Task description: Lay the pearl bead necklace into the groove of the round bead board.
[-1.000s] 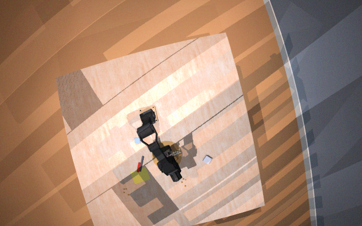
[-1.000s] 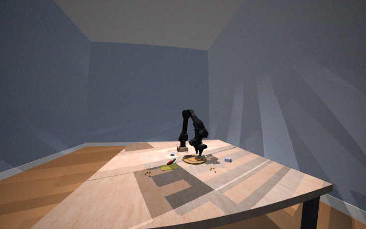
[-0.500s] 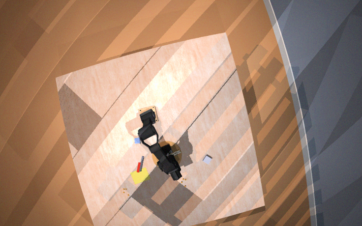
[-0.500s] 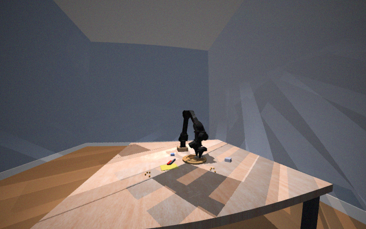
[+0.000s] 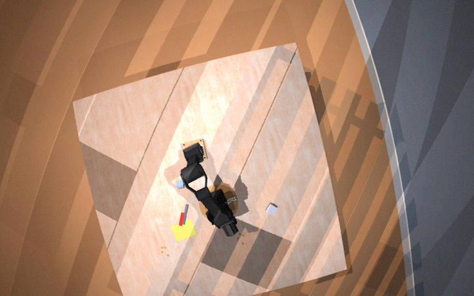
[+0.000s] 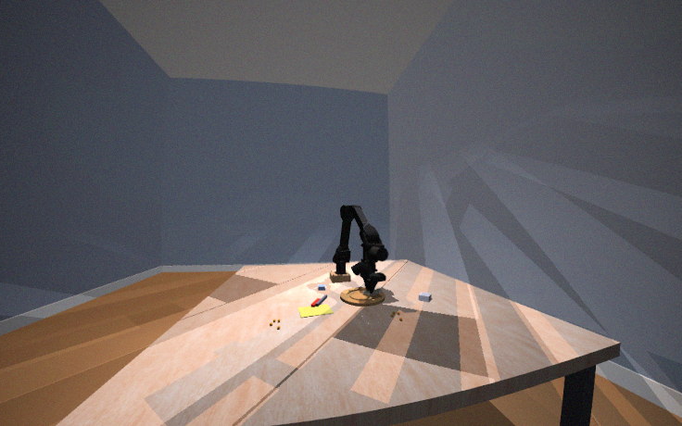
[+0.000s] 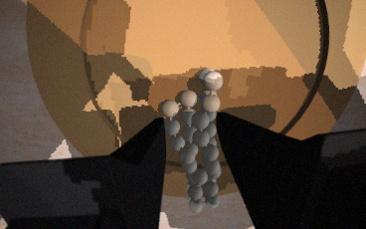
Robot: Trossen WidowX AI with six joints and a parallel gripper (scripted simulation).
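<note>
My gripper tip is 3 cm to the left of the round bead board, 1 cm past it and 1 cm above it. From my gripper tip the other things lie so: grey block 21 cm to the left, 12 cm ahead, 1 cm below; blue block 19 cm behind, 17 cm to the right, 2 cm below; red marker 23 cm to the right, 2 cm below, 2 cm behind.
</note>
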